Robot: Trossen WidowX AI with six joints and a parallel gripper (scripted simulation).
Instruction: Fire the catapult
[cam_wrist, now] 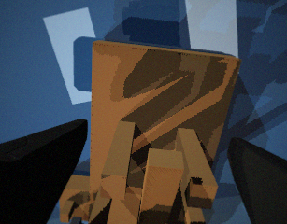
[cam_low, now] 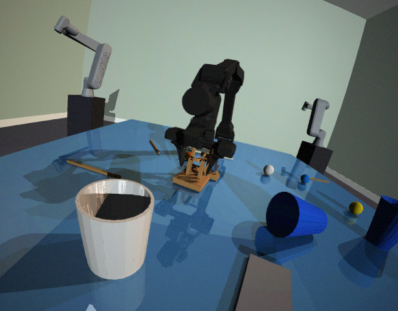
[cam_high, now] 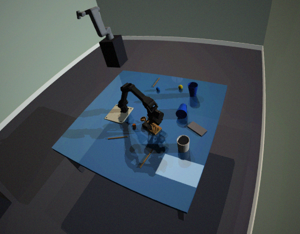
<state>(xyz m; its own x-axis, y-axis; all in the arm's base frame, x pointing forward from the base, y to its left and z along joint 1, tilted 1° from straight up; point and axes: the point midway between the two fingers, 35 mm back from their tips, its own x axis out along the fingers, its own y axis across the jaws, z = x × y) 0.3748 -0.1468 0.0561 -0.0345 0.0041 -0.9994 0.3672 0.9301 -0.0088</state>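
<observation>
Now: the orange ball 190 mm behind my gripper tip, 20 mm below it and 10 mm to the right of it. From my gripper tip the other things lie so: grey slab (330 mm ahead, 100 mm to the left, 30 mm below); then white mug (270 mm ahead, 110 mm to the right, 10 mm below); then catapult (60 mm behind, 40 mm to the left, 10 mm above).
</observation>
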